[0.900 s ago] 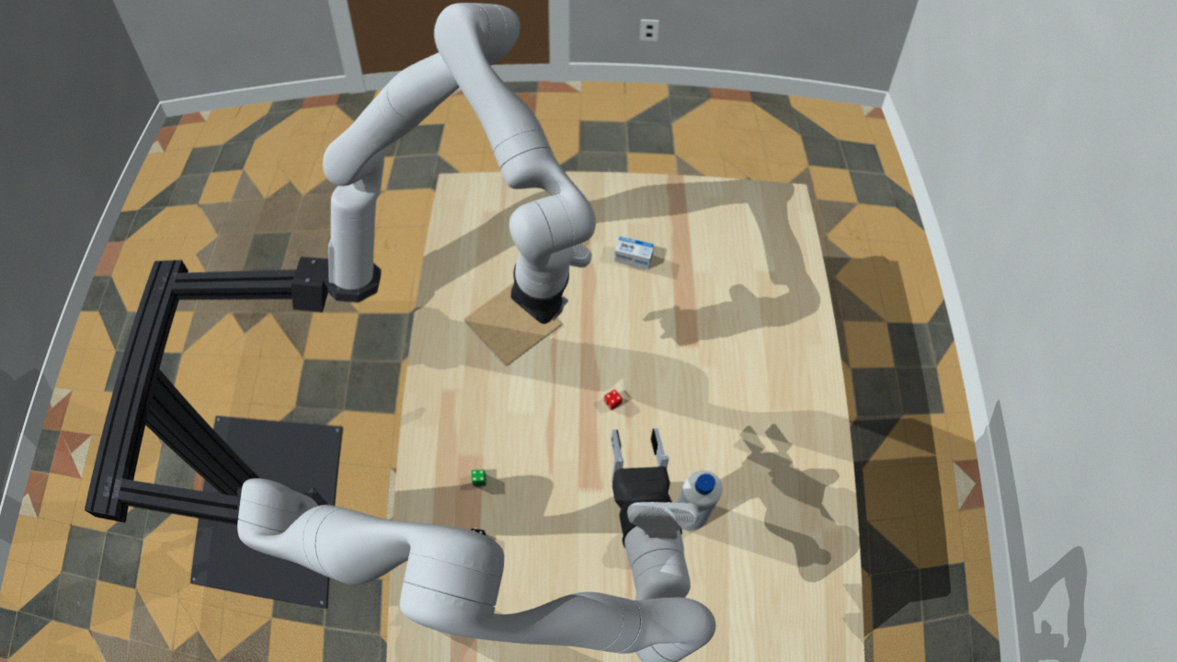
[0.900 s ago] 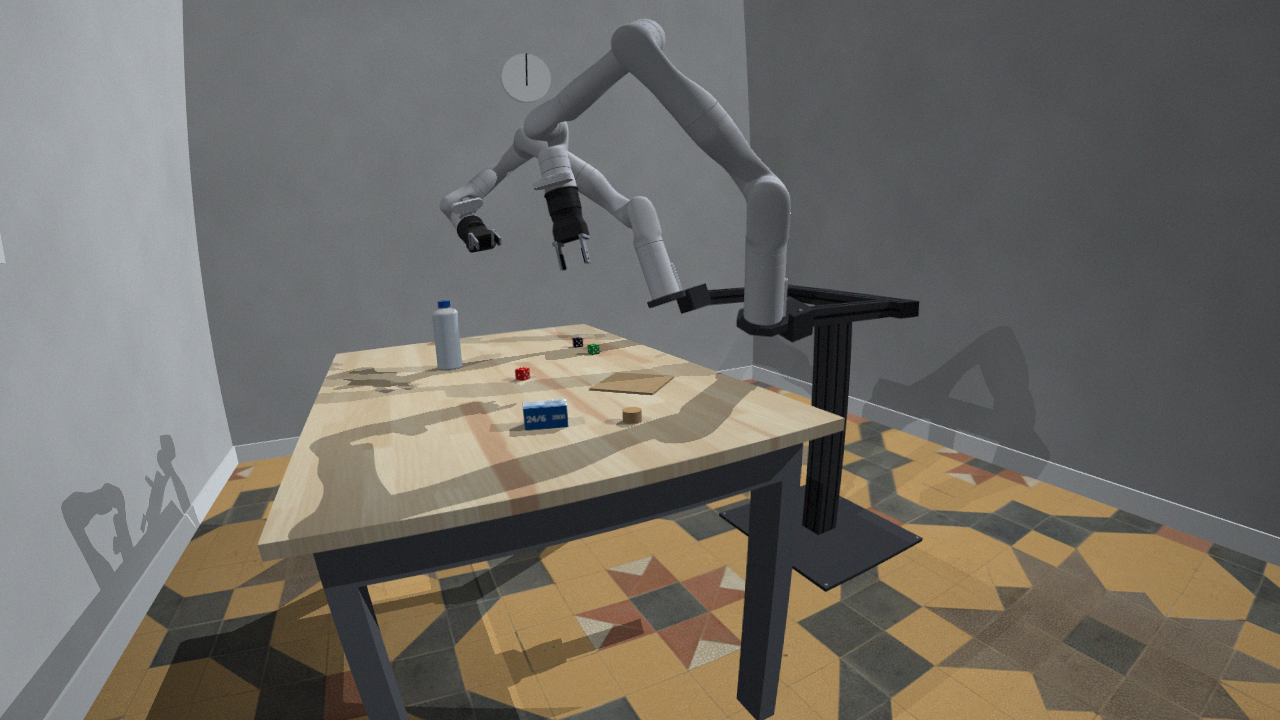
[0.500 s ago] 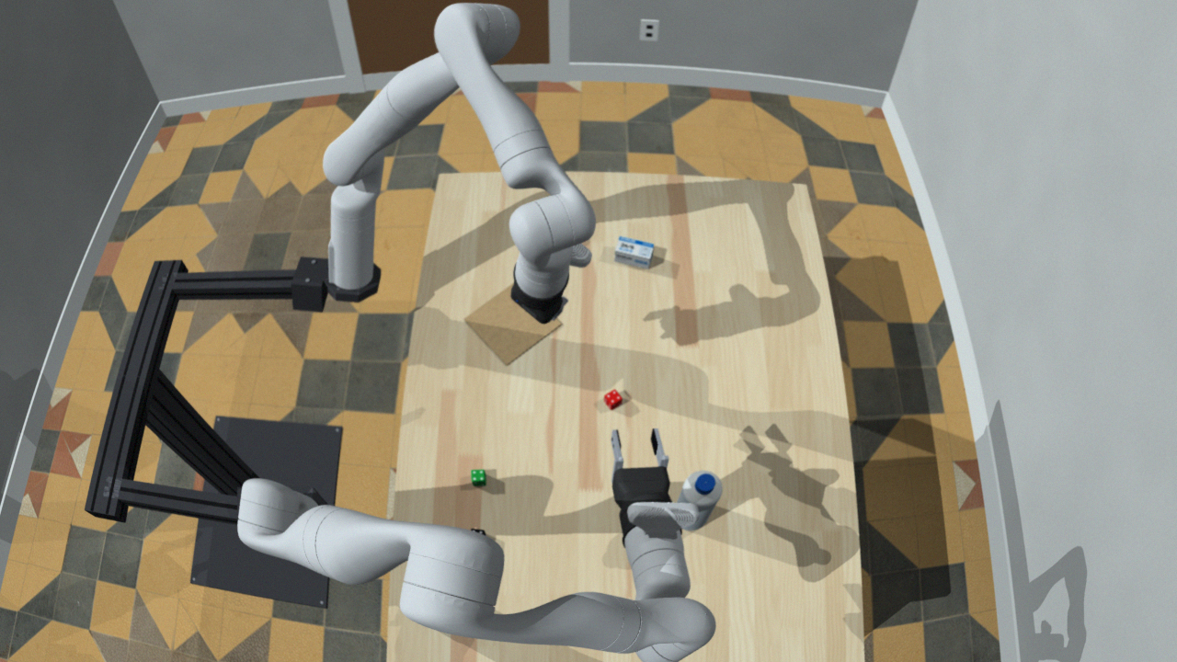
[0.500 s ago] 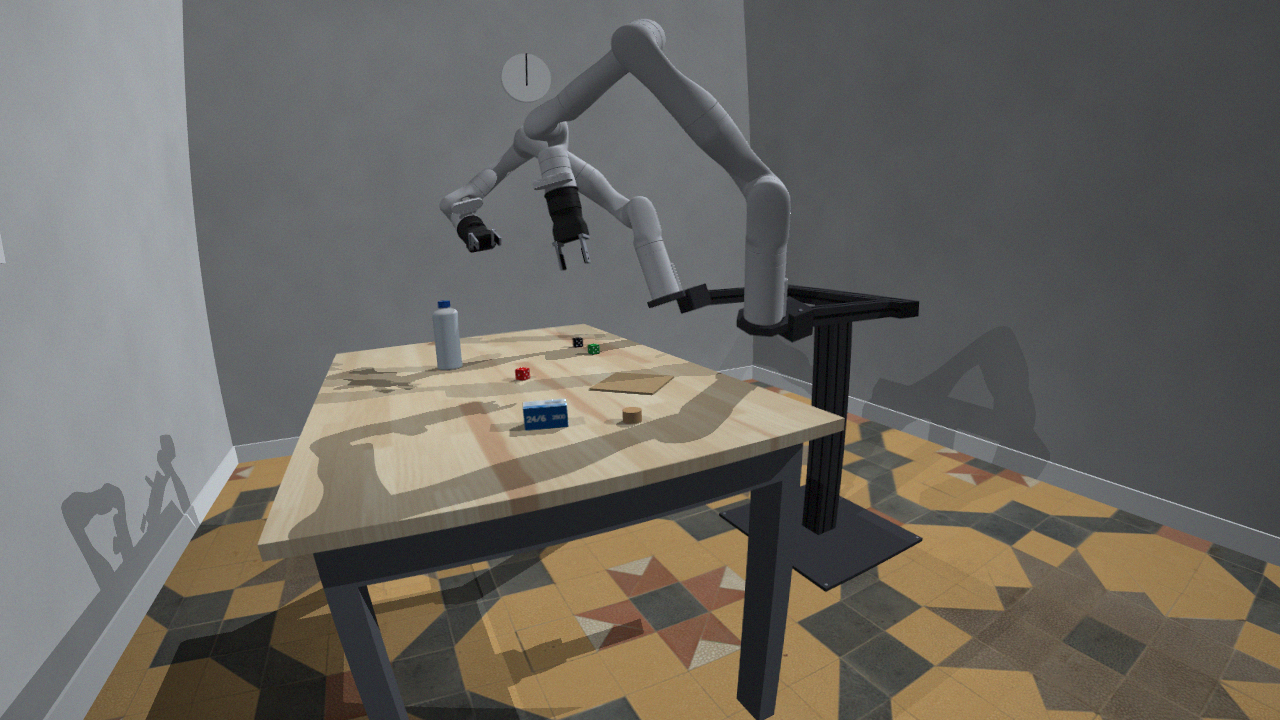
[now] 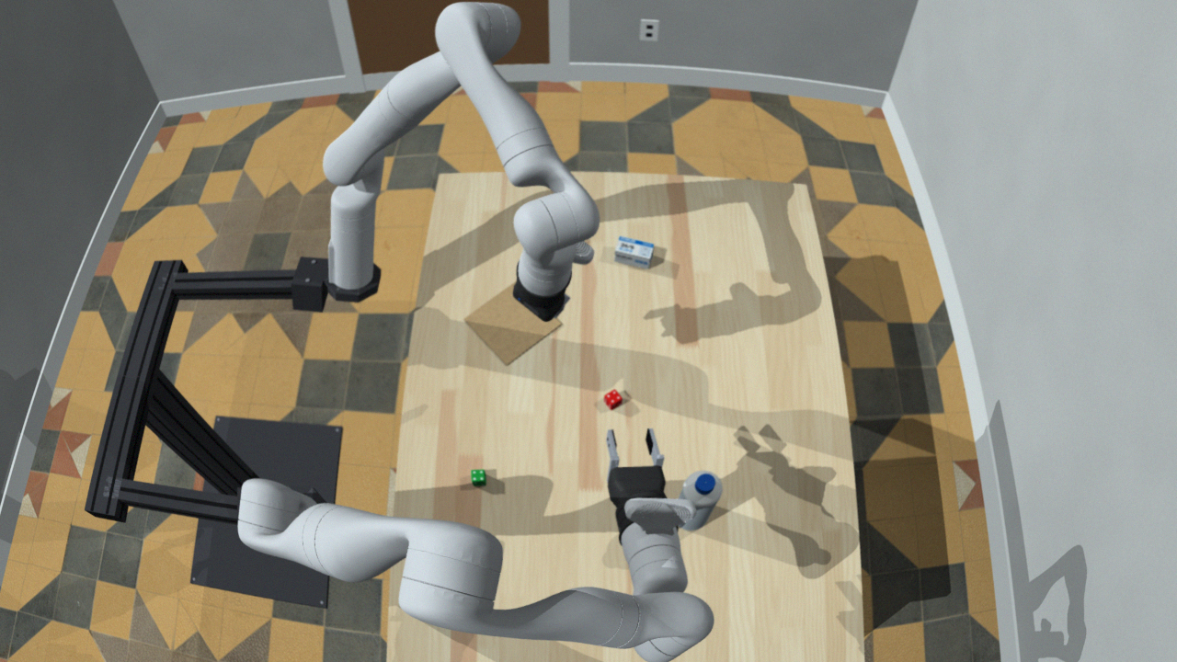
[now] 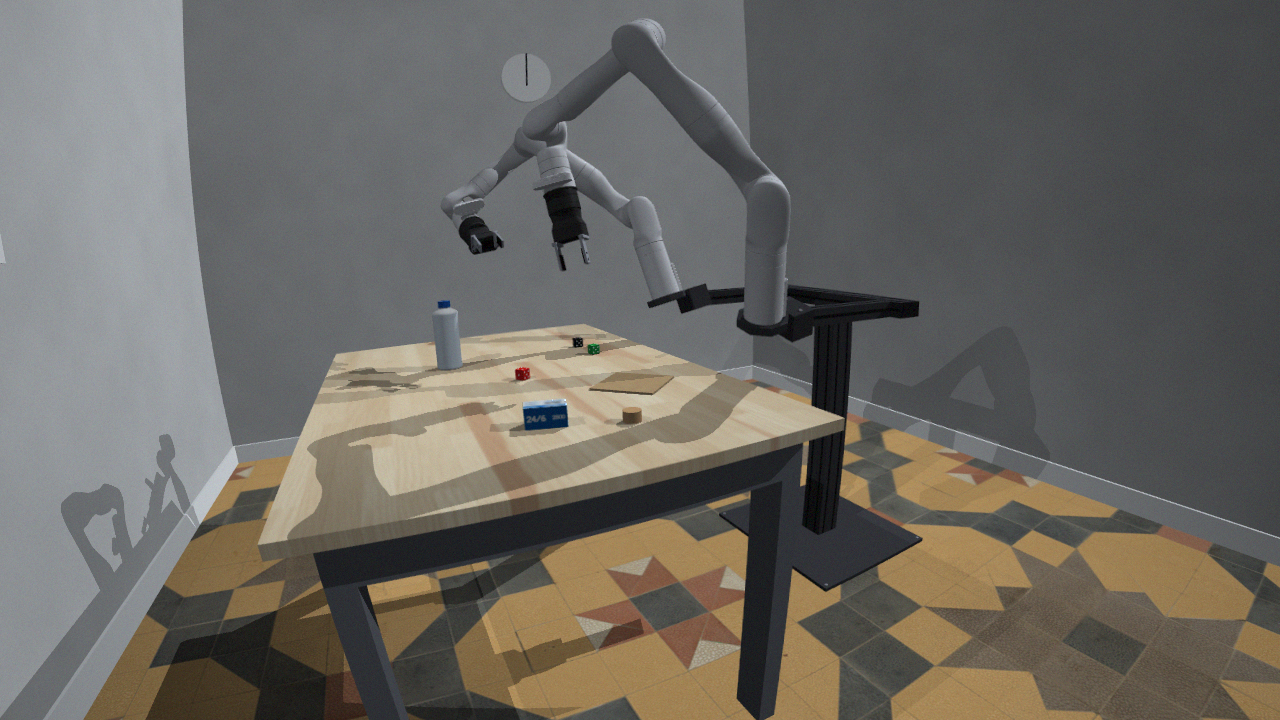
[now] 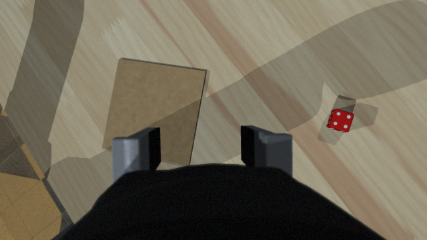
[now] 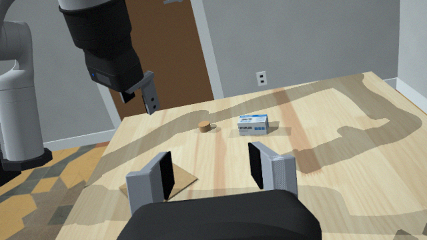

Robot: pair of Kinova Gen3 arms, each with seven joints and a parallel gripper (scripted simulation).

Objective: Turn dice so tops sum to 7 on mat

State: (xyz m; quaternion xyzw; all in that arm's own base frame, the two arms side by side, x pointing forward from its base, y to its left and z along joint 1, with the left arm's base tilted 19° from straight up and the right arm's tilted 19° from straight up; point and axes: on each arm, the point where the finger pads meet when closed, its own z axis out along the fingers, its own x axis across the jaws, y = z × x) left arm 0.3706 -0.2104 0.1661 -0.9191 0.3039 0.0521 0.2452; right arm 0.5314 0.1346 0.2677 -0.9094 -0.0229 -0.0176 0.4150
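Note:
Right now the black die is 25 cm behind my right hand, 8 cm to the right of it and 30 cm below it. From my right hand the other things lie so: green die (26 cm behind, 3 cm to the left, 30 cm below); red die (3 cm behind, 22 cm to the left, 30 cm below); white bottle (13 cm ahead, 1 cm to the right, 23 cm below).

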